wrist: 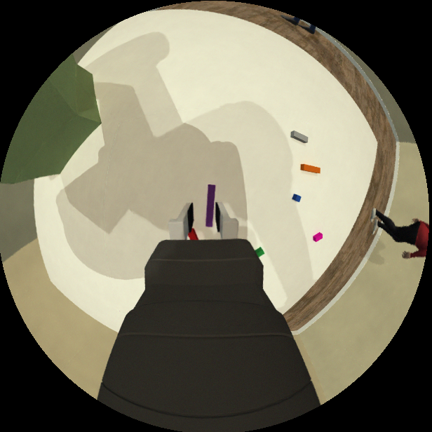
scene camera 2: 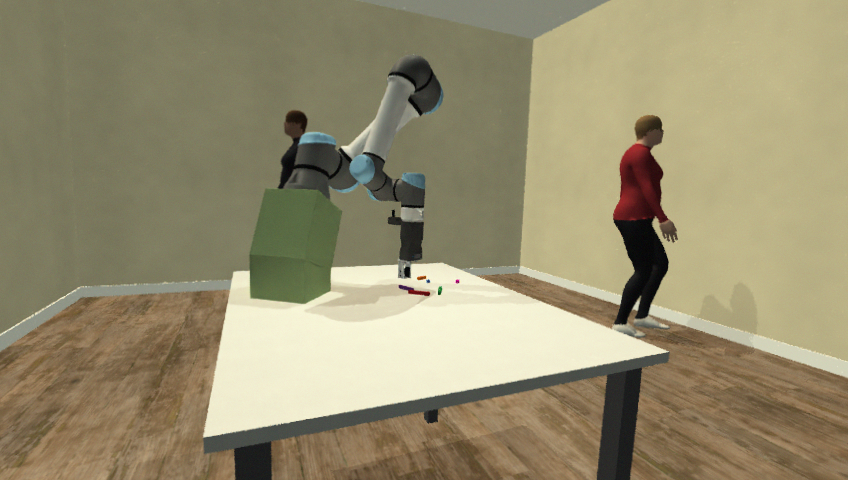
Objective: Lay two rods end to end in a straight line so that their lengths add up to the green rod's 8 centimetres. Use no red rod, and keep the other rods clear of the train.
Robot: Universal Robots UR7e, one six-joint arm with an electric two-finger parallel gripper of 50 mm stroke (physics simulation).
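Frame: origin at the arm's base, x left, y back, z up, level; metres.
Where they show: gripper, between the fingertips: (scene camera 2: 404,277); arm's base, origin of its link: (scene camera 2: 305,200).
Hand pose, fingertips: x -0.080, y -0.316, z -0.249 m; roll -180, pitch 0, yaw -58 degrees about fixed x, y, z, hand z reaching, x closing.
Things, the pixels of their top centre, and the offset from my fingertips. Level surfaces: height alone.
- purple rod, centre of its top: (scene camera 2: 406,286) dx +0.002, dy -0.008, dz -0.032 m
- red rod, centre of its top: (scene camera 2: 418,291) dx -0.068, dy -0.029, dz -0.032 m
- green rod, centre of its top: (scene camera 2: 440,289) dx -0.052, dy -0.110, dz -0.032 m
- orange rod, centre of its top: (scene camera 2: 421,276) dx +0.149, dy -0.115, dz -0.032 m
- short blue rod, centre of its top: (scene camera 2: 428,279) dx +0.091, dy -0.120, dz -0.032 m
- short magenta rod, centre of its top: (scene camera 2: 457,280) dx +0.067, dy -0.227, dz -0.032 m
- white table, height of its surface: dz -0.042 m
My gripper (scene camera 2: 404,275) (wrist: 204,211) is open and empty, above the table. The purple rod (scene camera 2: 405,287) (wrist: 210,205) lies below it, seen between the fingers, nearer the right one in the wrist view. The red rod (scene camera 2: 419,292) (wrist: 193,234) lies near the purple rod, partly hidden by the gripper in the wrist view. The green rod (scene camera 2: 439,290) (wrist: 259,252) is partly hidden there too. The orange rod (scene camera 2: 421,277) (wrist: 310,169), grey rod (wrist: 299,136), short blue rod (scene camera 2: 427,280) (wrist: 296,198) and short magenta rod (scene camera 2: 457,281) (wrist: 317,237) lie apart from each other.
The green block-shaped robot stand (scene camera 2: 285,249) (wrist: 45,130) rises from the left part of the white table (scene camera 2: 416,350) (wrist: 250,60). The arm's shadow covers the purple rod's surroundings. One person in red (scene camera 2: 639,184) stands right of the table, another in black (scene camera 2: 289,160) behind the arm.
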